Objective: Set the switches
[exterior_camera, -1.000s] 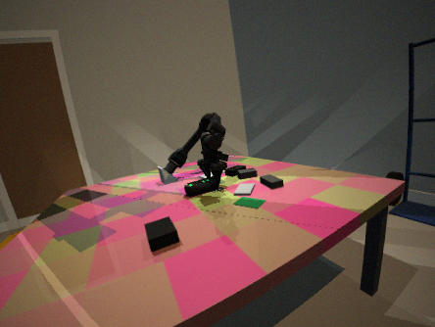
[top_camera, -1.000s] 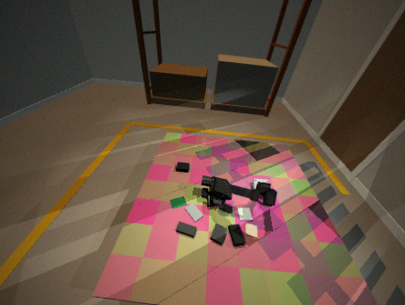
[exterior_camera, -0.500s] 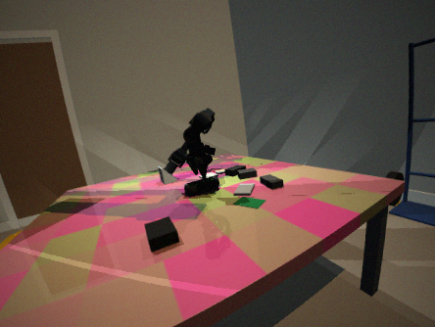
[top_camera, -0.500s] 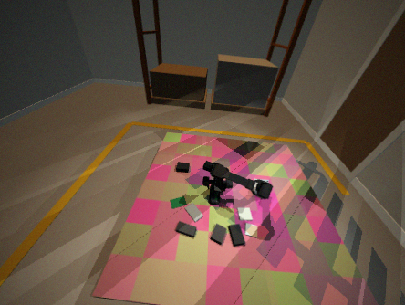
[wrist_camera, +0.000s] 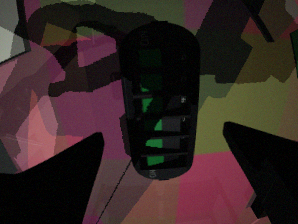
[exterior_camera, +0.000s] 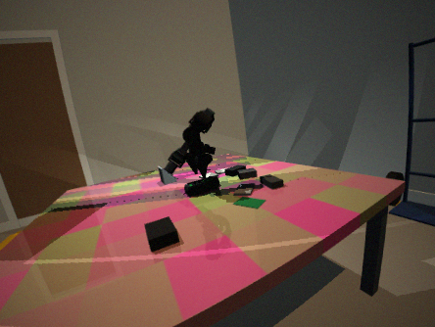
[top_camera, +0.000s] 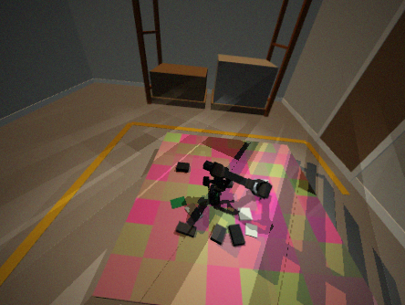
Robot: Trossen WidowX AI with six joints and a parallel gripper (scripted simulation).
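Right now my gripper tip is 12 cm short of the grey plate, 15 cm to the right of it and 7 cm above it. The rest, counted from my gripper tip: white block 21 cm behind, 10 cm to the left, 7 cm below; then black box 28 cm ahead, 20 cm to the right, 5 cm below; then green card 23 cm ahead, 10 cm to the left, 7 cm below.
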